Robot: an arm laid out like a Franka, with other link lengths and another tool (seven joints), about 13 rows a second.
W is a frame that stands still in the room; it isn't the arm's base.
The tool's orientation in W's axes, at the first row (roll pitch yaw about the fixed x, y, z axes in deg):
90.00 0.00 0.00
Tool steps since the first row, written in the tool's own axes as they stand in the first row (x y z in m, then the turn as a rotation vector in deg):
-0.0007 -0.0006 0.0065 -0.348 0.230 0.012
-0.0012 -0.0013 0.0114 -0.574 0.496 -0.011
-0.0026 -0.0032 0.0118 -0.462 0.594 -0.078
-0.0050 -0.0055 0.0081 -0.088 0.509 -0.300
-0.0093 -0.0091 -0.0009 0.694 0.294 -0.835
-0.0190 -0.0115 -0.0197 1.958 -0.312 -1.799
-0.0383 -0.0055 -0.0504 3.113 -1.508 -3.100
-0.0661 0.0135 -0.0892 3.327 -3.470 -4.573
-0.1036 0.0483 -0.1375 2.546 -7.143 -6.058
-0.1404 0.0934 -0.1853 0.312 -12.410 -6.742
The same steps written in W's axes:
-0.0007 -0.0065 -0.0006 -0.348 -0.012 0.230
-0.0012 -0.0114 -0.0013 -0.574 0.011 0.496
-0.0026 -0.0118 -0.0032 -0.462 0.078 0.594
-0.0050 -0.0081 -0.0055 -0.088 0.300 0.509
-0.0093 0.0009 -0.0091 0.694 0.835 0.294
-0.0190 0.0197 -0.0115 1.958 1.799 -0.312
-0.0383 0.0504 -0.0055 3.113 3.100 -1.508
-0.0661 0.0892 0.0135 3.327 4.573 -3.470
-0.1036 0.1375 0.0483 2.546 6.058 -7.143
-0.1404 0.1853 0.0934 0.312 6.742 -12.410

